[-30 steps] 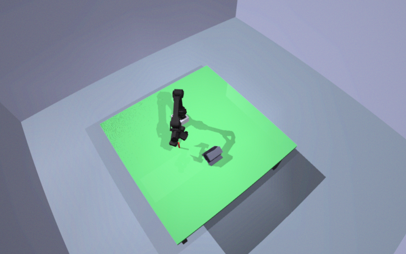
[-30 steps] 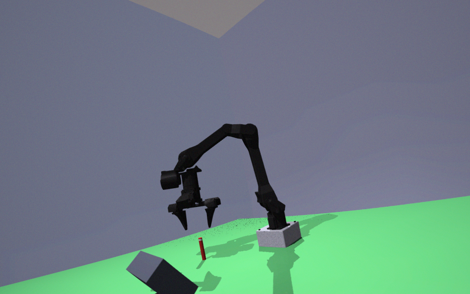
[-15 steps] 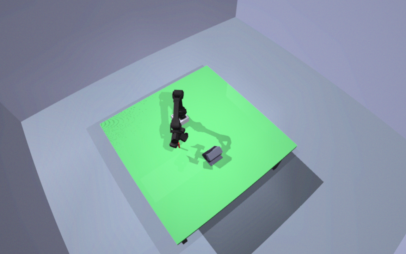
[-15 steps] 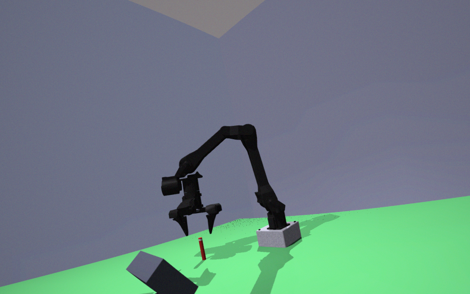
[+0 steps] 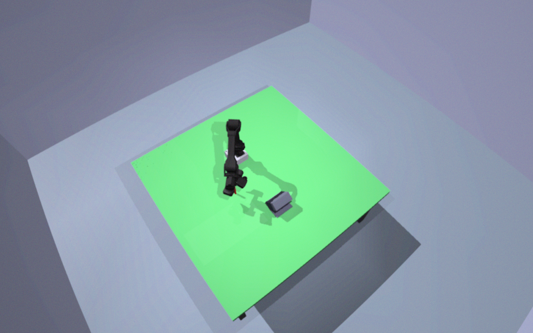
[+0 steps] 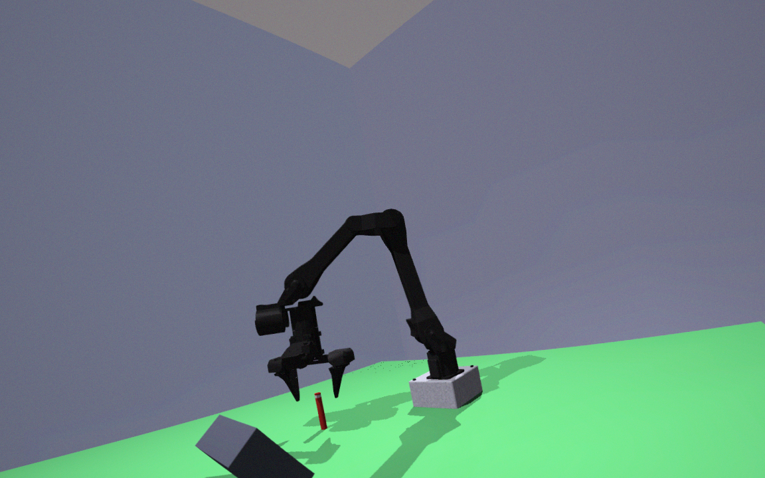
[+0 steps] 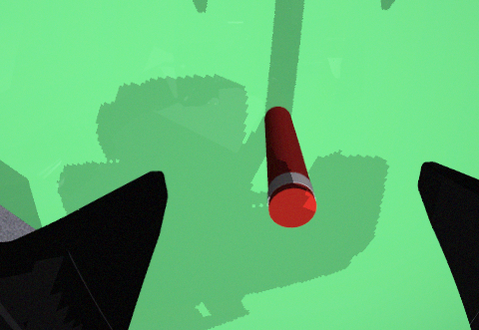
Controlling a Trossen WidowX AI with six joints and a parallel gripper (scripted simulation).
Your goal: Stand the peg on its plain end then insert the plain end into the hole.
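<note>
Now: gripper tip 10 mm above the red peg. From my gripper tip the other things lie so: grey sloped panel (220 mm ahead, 190 mm to the left).
</note>
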